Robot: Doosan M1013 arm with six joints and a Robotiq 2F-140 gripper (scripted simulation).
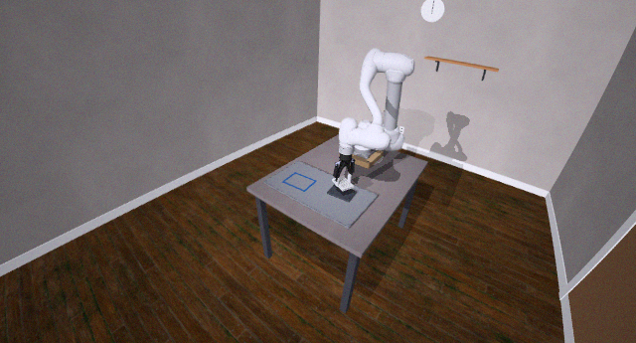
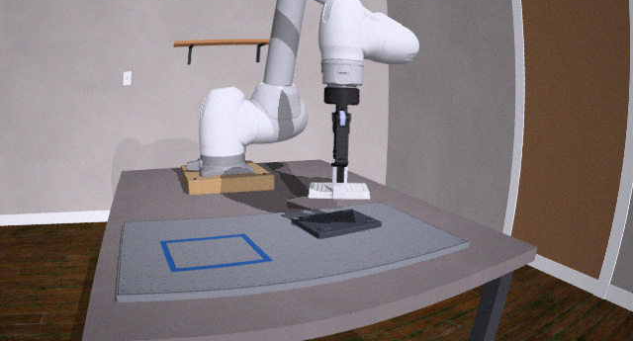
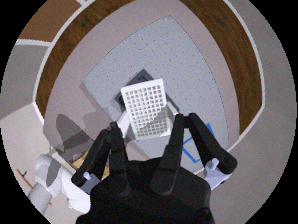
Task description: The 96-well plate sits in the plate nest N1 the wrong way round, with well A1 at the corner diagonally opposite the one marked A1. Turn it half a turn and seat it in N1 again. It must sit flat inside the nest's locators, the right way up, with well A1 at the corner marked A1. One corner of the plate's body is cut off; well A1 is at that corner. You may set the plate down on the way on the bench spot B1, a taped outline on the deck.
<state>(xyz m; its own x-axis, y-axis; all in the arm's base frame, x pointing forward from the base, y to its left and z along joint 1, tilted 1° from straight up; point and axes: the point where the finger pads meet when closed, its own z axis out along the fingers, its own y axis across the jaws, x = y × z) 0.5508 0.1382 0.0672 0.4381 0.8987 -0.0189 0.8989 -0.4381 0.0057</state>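
My hand is 20 mm above the white 96-well plate. Round my hand: dark plate nest N1: 100 mm below.
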